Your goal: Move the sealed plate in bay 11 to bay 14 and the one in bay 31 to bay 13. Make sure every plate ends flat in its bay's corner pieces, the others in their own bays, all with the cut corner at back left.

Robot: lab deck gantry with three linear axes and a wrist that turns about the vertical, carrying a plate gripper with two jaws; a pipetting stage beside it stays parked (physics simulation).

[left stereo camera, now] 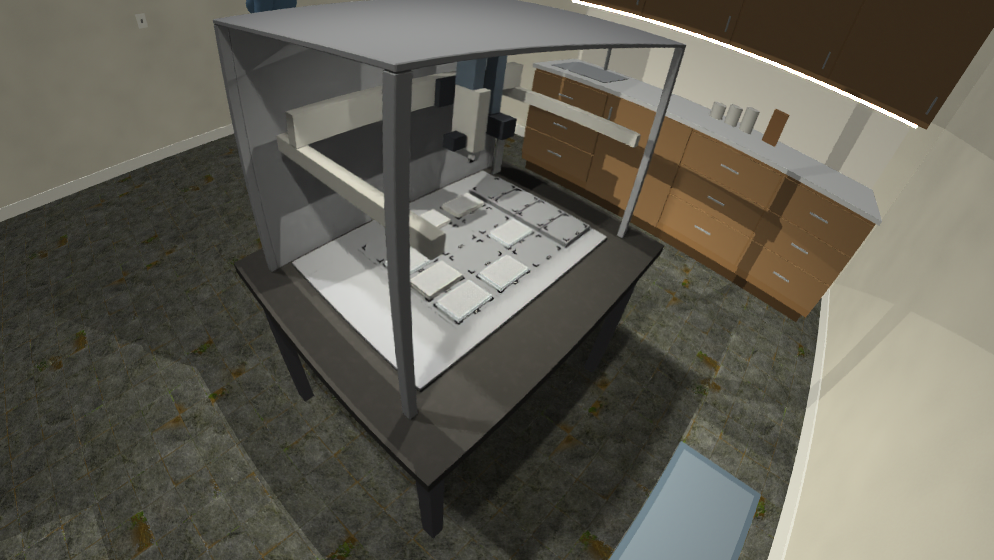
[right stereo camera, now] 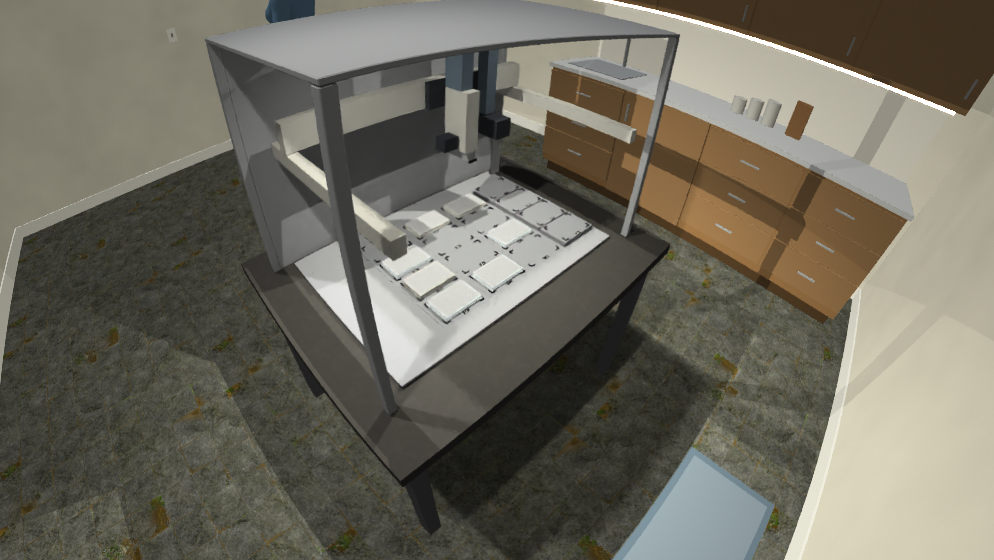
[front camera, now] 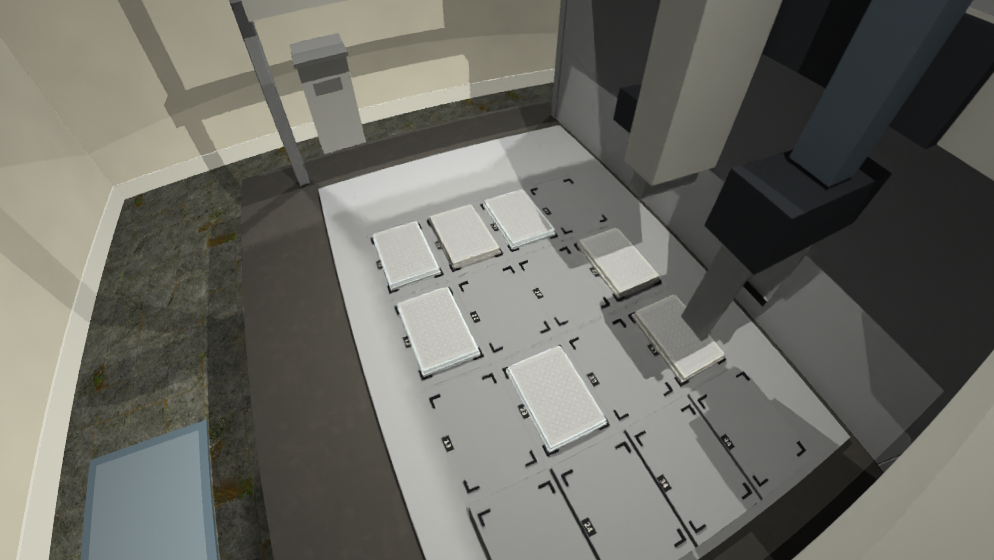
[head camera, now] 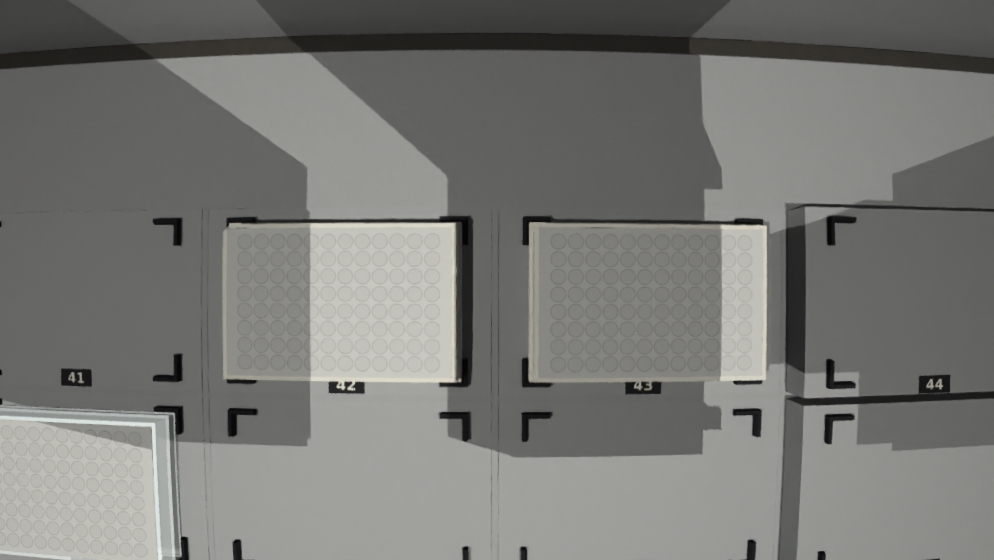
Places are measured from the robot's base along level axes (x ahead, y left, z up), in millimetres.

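Where they show: gripper, fingertip midpoint: (left stereo camera: 483, 166) (right stereo camera: 482, 167) (front camera: 725, 309); robot's base, link origin: (left stereo camera: 458, 323) (right stereo camera: 446, 322) (front camera: 373, 239).
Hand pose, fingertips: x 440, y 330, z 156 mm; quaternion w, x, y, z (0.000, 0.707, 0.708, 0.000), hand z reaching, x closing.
Things, the pixels of their centre, and the offset from my fingertips. "spot": a spot on its surface instead.
- bay 11, surface spot: (front camera: 406, 255) (left stereo camera: 467, 295) (right stereo camera: 457, 295) spot: dx -363, dy -287, dz -142 mm
- bay 31, surface spot: (head camera: 69, 486) (front camera: 521, 216) (right stereo camera: 407, 257) spot: dx -368, dy -71, dz -142 mm
- Bay 13, surface spot: (front camera: 486, 434) spot: dx -39, dy -284, dz -157 mm
- Bay 14, surface spot: (front camera: 525, 532) spot: dx +89, dy -293, dz -142 mm
- bay 21, surface spot: (front camera: 463, 235) spot: dx -366, dy -183, dz -142 mm
- bay 12, surface spot: (front camera: 438, 330) spot: dx -203, dy -287, dz -142 mm
- bay 23, surface spot: (front camera: 556, 396) spot: dx -43, dy -182, dz -142 mm
- bay 42, surface spot: (head camera: 340, 302) (front camera: 619, 258) spot: dx -210, dy +34, dz -142 mm
- bay 43, surface spot: (head camera: 646, 302) (front camera: 678, 330) spot: dx -52, dy +34, dz -142 mm
The sealed plate in bay 11 (front camera: 406, 255) (left stereo camera: 463, 300) (right stereo camera: 453, 300) and the sealed plate in bay 31 (front camera: 519, 217) (head camera: 69, 486) (right stereo camera: 406, 262) lie in their bays. Bay 13 (front camera: 486, 434) holds no plate. Bay 14 (front camera: 525, 532) shows partly at the bottom of the front view, with no plate on the visible part. My gripper (front camera: 724, 314) is open, its jaws apart with no plate between them, raised over the back of the deck near bay 43. The front jaw covers part of the bay 43 plate in the front view. Its fingertips do not show in the head view.
Other plates lie in bay 21 (front camera: 463, 235), bay 12 (front camera: 438, 330), bay 23 (front camera: 556, 396), bay 42 (front camera: 617, 260) (head camera: 340, 302) and bay 43 (front camera: 660, 323) (head camera: 646, 302). The pipetting stage (front camera: 695, 90) (left stereo camera: 470, 121) (right stereo camera: 461, 121) hangs beside the gripper.
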